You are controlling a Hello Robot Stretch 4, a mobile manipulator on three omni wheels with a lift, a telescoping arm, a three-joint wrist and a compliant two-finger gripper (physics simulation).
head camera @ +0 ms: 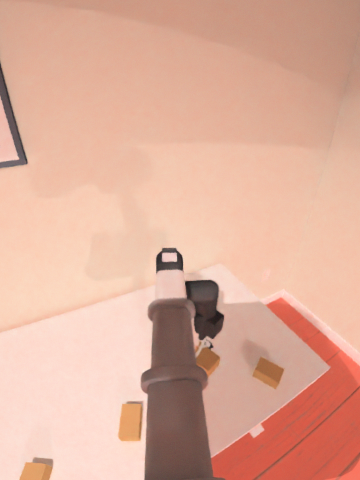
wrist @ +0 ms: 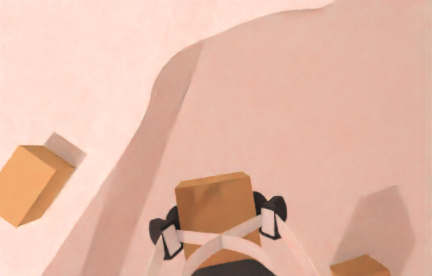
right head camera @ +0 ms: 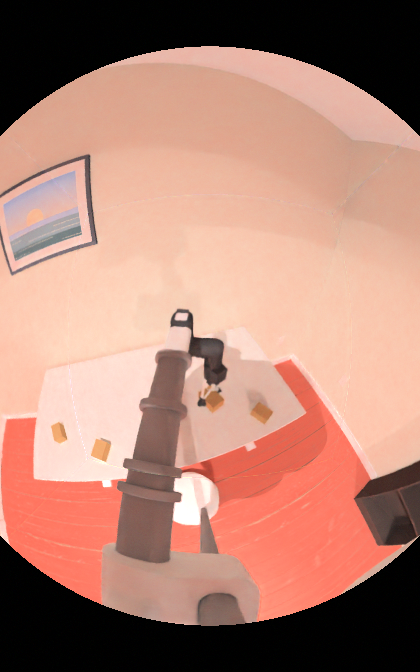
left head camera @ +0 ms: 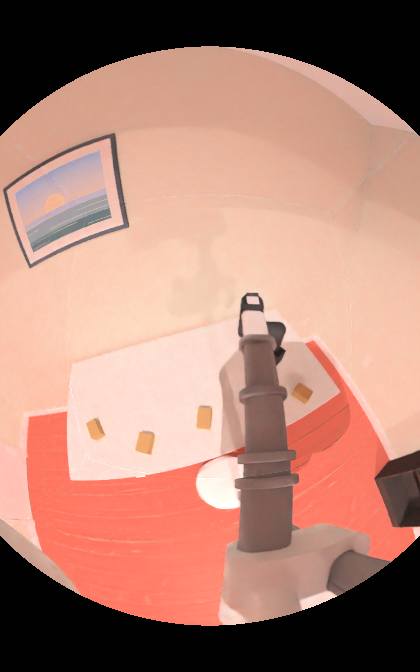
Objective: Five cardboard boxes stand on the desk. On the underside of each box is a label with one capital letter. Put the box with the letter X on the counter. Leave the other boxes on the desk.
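Frame: origin at the robot's base, x ahead, y left, z up, level; millimetres.
Seen in the pictures: gripper, fingertip midpoint: [head camera: 199, 360] [wrist: 217, 214].
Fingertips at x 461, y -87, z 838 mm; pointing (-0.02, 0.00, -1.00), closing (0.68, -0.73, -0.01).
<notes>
Offsets run from my fingertips to a thing's top centre. "spot": to the spot under its first point. Level surfaces: height alone.
My gripper [head camera: 204, 349] [right head camera: 210, 395] [wrist: 217, 214] is shut on a cardboard box {dx -7, dy -6, dz +46 mm} [head camera: 208, 361] [right head camera: 215, 401] [wrist: 217, 210] and holds it over the right part of the white desk {dz -146 mm} [head camera: 75, 360] [left head camera: 125, 380] [right head camera: 100, 380]. The arm hides this box in the left head view. The other four boxes stand on the desk: one near the right end {spot: dx -18, dy -252, dz -96 mm} [head camera: 268, 372] [left head camera: 302, 393] [right head camera: 261, 413] [wrist: 360, 266], a middle one {dx -131, dy +225, dz -96 mm} [head camera: 130, 422] [left head camera: 204, 418] [wrist: 30, 185], and two farther left, a nearer box [left head camera: 145, 443] [right head camera: 101, 450] and a leftmost box [left head camera: 95, 429] [right head camera: 59, 432]. No label letter is visible. I cannot make out the counter.
The telescoping arm [head camera: 175, 410] [left head camera: 265, 420] [right head camera: 155, 435] reaches over the desk. A wall stands behind and right of it. A round white object [left head camera: 217, 485] [right head camera: 187, 507] is at the desk's front. A dark open unit [left head camera: 400, 470] [right head camera: 387, 482] stands at the right.
</notes>
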